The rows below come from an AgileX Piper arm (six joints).
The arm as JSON. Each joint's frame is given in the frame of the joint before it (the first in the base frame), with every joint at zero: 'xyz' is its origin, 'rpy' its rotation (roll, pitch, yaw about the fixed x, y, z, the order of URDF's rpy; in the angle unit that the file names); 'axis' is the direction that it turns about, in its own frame. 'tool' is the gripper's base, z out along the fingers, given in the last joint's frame.
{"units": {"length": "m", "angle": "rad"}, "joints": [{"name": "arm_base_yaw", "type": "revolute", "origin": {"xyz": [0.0, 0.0, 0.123], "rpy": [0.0, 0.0, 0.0]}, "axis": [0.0, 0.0, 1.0]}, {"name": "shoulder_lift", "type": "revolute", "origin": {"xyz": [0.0, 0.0, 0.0], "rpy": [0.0, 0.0, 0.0]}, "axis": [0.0, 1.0, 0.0]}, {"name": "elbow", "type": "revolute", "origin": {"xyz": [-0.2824, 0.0, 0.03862], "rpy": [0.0, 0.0, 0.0]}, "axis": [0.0, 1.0, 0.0]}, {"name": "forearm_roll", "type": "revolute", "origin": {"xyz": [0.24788, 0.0, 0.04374], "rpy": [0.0, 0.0, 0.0]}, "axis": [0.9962, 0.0, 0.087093]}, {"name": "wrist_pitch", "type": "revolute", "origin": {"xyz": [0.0, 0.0, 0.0], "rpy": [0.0, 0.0, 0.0]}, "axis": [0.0, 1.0, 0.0]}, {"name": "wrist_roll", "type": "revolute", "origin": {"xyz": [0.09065, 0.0, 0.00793], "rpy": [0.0, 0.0, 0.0]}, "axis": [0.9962, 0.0, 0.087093]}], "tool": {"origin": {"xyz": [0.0, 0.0, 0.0], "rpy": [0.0, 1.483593, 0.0]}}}
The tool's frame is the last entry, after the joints.
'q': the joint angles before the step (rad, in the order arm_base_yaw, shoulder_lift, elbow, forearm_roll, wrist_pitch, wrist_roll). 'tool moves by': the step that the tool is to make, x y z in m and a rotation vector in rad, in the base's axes. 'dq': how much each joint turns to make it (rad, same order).
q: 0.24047, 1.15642, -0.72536, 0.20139, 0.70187, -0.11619
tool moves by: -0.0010, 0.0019, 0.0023, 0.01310, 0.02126, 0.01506
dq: 0.00010, 0.00120, -0.01257, 0.02715, 0.03250, -0.02035
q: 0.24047, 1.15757, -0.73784, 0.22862, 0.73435, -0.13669
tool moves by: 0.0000, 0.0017, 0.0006, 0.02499, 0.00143, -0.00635
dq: 0.00011, -0.00021, -0.00001, 0.02862, -0.00376, -0.00437
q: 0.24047, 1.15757, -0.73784, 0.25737, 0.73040, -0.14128
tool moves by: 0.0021, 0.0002, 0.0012, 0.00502, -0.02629, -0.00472
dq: 0.00011, -0.00016, 0.00014, 0.00254, -0.02710, -0.00302
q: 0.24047, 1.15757, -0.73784, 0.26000, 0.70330, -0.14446
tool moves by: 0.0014, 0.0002, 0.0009, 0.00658, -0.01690, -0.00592
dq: -0.00022, -0.00019, 0.00011, 0.00431, -0.01848, -0.00028
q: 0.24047, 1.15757, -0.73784, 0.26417, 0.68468, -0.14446
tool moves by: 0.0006, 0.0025, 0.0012, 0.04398, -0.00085, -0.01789
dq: -0.00013, 0.00021, 0.00003, 0.04658, -0.01189, -0.00077
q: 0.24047, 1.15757, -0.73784, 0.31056, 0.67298, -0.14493
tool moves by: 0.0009, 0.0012, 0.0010, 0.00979, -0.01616, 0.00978
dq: 0.00026, 0.00002, 0.00001, 0.02260, -0.01370, -0.02590
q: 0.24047, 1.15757, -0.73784, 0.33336, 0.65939, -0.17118
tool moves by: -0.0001, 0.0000, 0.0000, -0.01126, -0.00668, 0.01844
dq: 0.00004, -0.00019, -0.00002, -0.00012, 0.00095, -0.02244
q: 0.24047, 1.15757, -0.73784, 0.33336, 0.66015, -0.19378
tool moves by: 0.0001, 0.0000, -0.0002, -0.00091, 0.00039, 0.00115
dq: -0.00015, 0.00079, 0.00010, 0.00013, 0.00004, -0.00164
